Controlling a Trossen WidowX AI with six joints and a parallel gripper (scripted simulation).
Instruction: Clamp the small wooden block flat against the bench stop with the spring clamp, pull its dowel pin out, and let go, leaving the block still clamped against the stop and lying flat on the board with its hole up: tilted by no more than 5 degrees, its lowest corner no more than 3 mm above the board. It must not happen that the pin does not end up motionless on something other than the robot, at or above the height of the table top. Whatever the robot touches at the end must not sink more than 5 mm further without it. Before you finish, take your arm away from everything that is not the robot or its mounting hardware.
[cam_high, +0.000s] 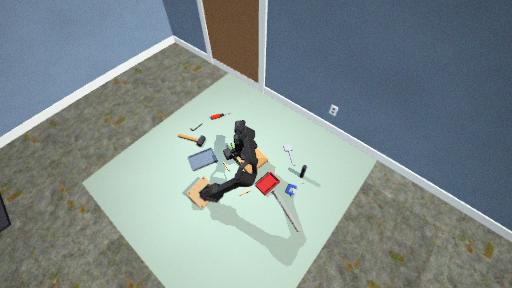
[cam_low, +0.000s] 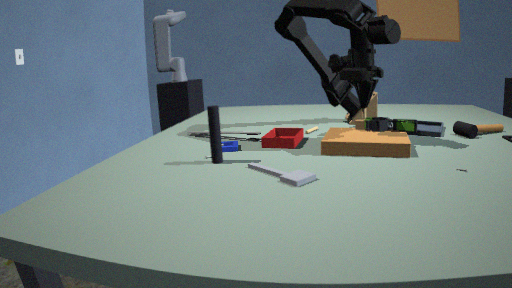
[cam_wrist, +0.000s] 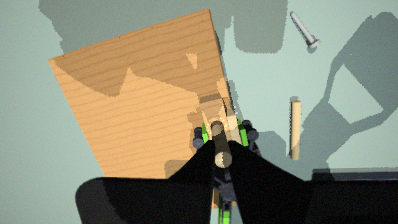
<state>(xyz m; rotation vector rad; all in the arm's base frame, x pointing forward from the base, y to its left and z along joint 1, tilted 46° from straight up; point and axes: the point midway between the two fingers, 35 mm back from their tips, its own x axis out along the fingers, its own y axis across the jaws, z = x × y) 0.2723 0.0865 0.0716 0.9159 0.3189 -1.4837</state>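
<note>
My hand is 1 cm short of the red tray, 21 cm to the left of it and 11 cm above it. Also, from my hand: wooden board: 6 cm ahead, 11 cm below; then small wooden block: 8 cm below; then dowel pin: 4 cm below.
</note>
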